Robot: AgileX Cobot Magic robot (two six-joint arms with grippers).
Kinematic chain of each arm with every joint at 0, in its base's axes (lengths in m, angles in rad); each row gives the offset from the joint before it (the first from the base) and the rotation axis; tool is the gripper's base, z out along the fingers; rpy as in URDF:
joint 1: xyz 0 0 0.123 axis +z
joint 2: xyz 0 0 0 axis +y
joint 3: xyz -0.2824 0 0.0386 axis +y
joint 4: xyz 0.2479 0 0.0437 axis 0.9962 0 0.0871
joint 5: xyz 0 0 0 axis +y
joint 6: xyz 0.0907 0 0.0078 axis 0.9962 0 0.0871
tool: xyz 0 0 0 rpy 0 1.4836 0
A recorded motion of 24 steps. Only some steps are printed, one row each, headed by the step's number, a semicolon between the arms.
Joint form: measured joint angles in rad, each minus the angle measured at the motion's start. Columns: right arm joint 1, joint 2, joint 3, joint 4, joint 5, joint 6; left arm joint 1, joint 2, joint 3, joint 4, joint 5, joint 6.
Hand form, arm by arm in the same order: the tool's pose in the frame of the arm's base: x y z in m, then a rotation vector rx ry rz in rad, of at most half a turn. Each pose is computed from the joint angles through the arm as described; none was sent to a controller.
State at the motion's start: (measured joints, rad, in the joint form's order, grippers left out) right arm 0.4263 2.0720 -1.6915 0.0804 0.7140 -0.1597; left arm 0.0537 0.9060 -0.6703 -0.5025 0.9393 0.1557
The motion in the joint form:
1: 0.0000 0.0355 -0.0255 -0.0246 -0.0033 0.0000; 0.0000 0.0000 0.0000 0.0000 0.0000 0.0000
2: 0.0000 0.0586 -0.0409 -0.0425 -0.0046 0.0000; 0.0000 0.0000 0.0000 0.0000 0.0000 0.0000
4: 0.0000 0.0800 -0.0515 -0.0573 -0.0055 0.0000; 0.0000 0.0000 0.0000 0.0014 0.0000 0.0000
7: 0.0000 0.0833 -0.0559 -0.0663 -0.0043 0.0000; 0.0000 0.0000 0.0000 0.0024 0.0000 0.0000
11: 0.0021 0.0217 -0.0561 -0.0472 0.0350 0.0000; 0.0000 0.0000 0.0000 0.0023 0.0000 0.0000
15: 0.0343 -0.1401 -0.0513 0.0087 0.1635 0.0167; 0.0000 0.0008 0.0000 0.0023 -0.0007 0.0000
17: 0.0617 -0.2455 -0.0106 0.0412 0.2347 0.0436; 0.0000 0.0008 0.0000 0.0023 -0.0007 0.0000
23: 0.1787 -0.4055 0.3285 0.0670 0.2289 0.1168; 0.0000 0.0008 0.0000 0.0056 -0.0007 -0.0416
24: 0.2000 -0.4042 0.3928 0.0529 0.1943 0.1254; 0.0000 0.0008 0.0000 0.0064 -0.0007 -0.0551
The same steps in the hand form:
1: 0.4279 0.1980 0.2147 -0.7088 2.4927 0.1607; 0.1526 -0.0273 0.2820 -0.1262 2.5646 -0.5555
2: 0.4321 0.1987 0.2083 -0.7229 2.4943 0.1397; 0.1526 -0.0273 0.2820 -0.1262 2.5646 -0.5555
4: 0.4355 0.1993 0.2012 -0.7359 2.4998 0.1216; 0.1526 -0.0272 0.2819 -0.1255 2.5651 -0.5538
7: 0.4364 0.1991 0.2009 -0.7423 2.4974 0.1116; 0.1526 -0.0271 0.2819 -0.1249 2.5654 -0.5526
11: 0.4276 0.1975 0.2284 -0.7270 2.4799 0.1380; 0.1526 -0.0271 0.2819 -0.1250 2.5654 -0.5527
15: 0.3898 0.2004 0.2945 -0.7171 2.4591 0.2320; 0.1528 -0.0271 0.2818 -0.1255 2.5655 -0.5525
17: 0.3582 0.2003 0.3236 -0.7148 2.4721 0.2953; 0.1528 -0.0271 0.2818 -0.1255 2.5655 -0.5525
23: 0.2830 0.2088 0.2853 -0.7985 2.6464 0.3426; 0.1527 -0.0269 0.2817 -0.1775 2.5691 -0.5640
24: 0.2752 0.2109 0.2677 -0.8245 2.6712 0.3188; 0.1527 -0.0268 0.2817 -0.1946 2.5699 -0.5680

